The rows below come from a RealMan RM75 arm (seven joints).
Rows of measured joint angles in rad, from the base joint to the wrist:
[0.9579, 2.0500, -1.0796, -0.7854, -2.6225, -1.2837, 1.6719]
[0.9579, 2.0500, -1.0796, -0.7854, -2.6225, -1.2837, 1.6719]
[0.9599, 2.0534, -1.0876, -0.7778, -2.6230, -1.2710, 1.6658]
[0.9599, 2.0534, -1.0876, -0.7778, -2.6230, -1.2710, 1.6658]
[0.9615, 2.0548, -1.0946, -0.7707, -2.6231, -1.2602, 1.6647]
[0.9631, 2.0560, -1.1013, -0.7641, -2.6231, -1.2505, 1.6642]
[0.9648, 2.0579, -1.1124, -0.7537, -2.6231, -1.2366, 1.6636]
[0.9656, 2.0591, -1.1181, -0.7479, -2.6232, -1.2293, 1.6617]
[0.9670, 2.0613, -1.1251, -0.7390, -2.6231, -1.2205, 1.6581]
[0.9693, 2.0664, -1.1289, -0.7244, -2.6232, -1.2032, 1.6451]
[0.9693, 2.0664, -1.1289, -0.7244, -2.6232, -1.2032, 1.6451]
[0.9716, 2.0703, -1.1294, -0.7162, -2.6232, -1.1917, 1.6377]
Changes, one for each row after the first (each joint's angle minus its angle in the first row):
[0.0000, 0.0000, 0.0000, 0.0000, 0.0000, 0.0000, 0.0000]
[0.0020, 0.0034, -0.0080, 0.0076, -0.0005, 0.0127, -0.0061]
[0.0020, 0.0034, -0.0080, 0.0076, -0.0005, 0.0127, -0.0061]
[0.0036, 0.0048, -0.0150, 0.0147, -0.0006, 0.0235, -0.0072]
[0.0052, 0.0060, -0.0217, 0.0213, -0.0006, 0.0332, -0.0077]
[0.0069, 0.0079, -0.0328, 0.0317, -0.0006, 0.0471, -0.0083]
[0.0077, 0.0091, -0.0385, 0.0375, -0.0007, 0.0544, -0.0102]
[0.0091, 0.0113, -0.0455, 0.0464, -0.0006, 0.0632, -0.0138]
[0.0114, 0.0164, -0.0493, 0.0610, -0.0007, 0.0805, -0.0268]
[0.0114, 0.0164, -0.0493, 0.0610, -0.0007, 0.0805, -0.0268]
[0.0137, 0.0203, -0.0498, 0.0692, -0.0007, 0.0920, -0.0342]

